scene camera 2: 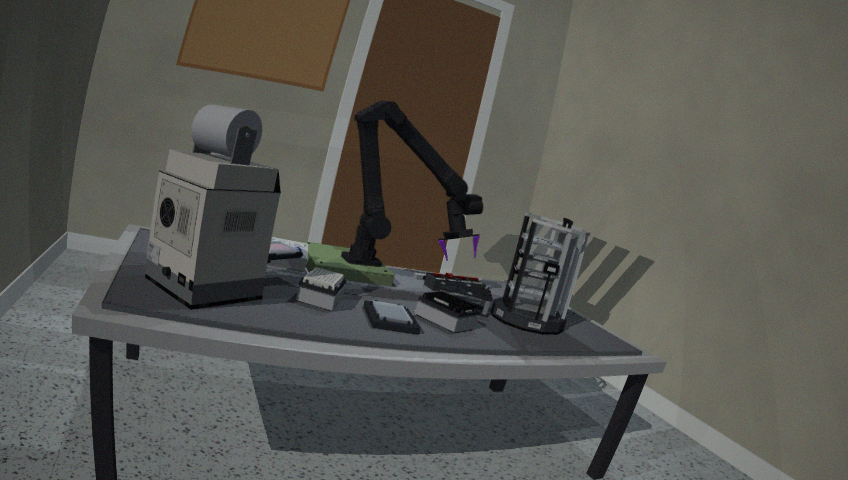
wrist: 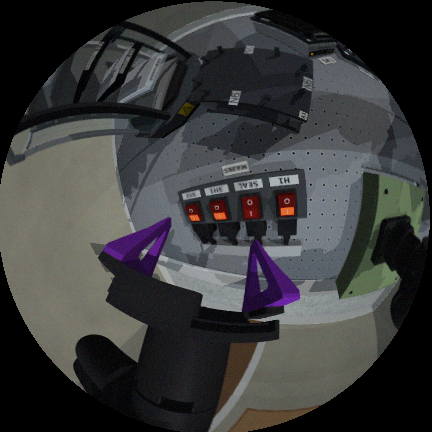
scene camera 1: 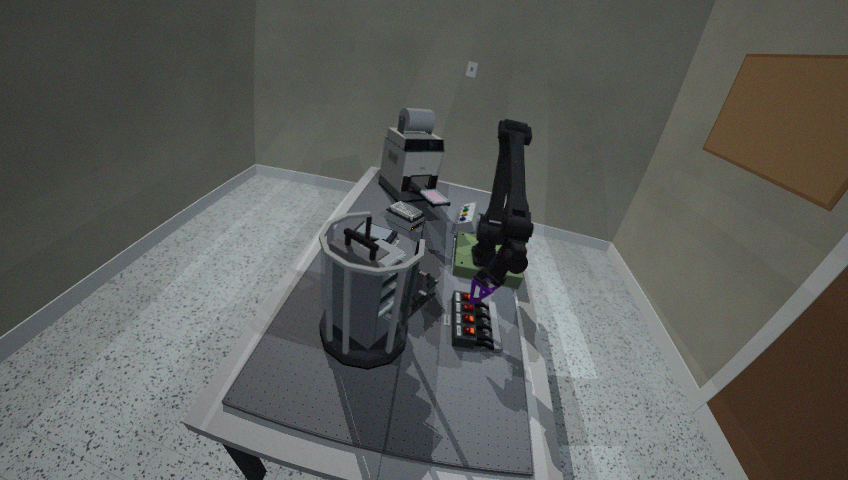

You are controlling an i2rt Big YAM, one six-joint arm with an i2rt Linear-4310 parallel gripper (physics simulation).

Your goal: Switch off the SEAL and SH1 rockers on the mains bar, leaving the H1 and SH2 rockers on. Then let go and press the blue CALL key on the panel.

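Seen in the pictures: gripper, fingertip midpoint: [scene camera 2: 461, 259] [wrist: 211, 232] [scene camera 1: 475, 300]; arm's base, origin of the base link: [scene camera 2: 360, 261] [scene camera 1: 482, 258].
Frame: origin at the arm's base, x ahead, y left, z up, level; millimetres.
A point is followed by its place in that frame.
Note:
The mains bar [scene camera 1: 463, 343] {x 94, y 434, z -21 mm} [scene camera 2: 455, 286] [wrist: 301, 194] {x 90, y 231, z 0 mm} lies on the table. In the wrist view, the SEAL rocker [wrist: 251, 206] {x 83, y 302, z 10 mm} is dark, while the H1 rocker [wrist: 287, 204] {x 81, y 253, z 10 mm}, the SH1 rocker [wrist: 218, 209] {x 84, y 352, z 10 mm} and the SH2 rocker [wrist: 193, 212] {x 83, y 400, z 10 mm} show orange light. My gripper [scene camera 1: 471, 301] {x 76, y 335, z 68 mm} [scene camera 2: 461, 258] {x 76, y 335, z 68 mm} [wrist: 211, 232] {x 76, y 335, z 68 mm} is open and empty, with its purple fingers apart above the bar. The panel [scene camera 1: 471, 223] {x 39, y -212, z 32 mm} stands beyond the arm's base in scene camera 1, with its blue CALL key [scene camera 1: 462, 218] {x 77, y -252, z 28 mm} low on its face. The panel cannot be made out in the wrist view.
A tall carousel rack [scene camera 1: 365, 357] {x 361, y 555, z 2 mm} [scene camera 2: 526, 321] {x 475, y 353, z -10 mm} stands beside the bar. The green arm base [scene camera 1: 465, 265] {x 75, y 67, z -2 mm} [scene camera 2: 333, 262] {x 52, y -116, z -3 mm} [wrist: 360, 260] {x -38, y 87, z 0 mm} is on its other side. A sealer machine [scene camera 1: 394, 161] {x 438, y -503, z 147 mm} [scene camera 2: 235, 240] {x 453, y -527, z 118 mm} and a white block [scene camera 1: 406, 221] {x 322, y -181, z 0 mm} [scene camera 2: 317, 297] {x 397, y -275, z -13 mm} stand farther along the table.

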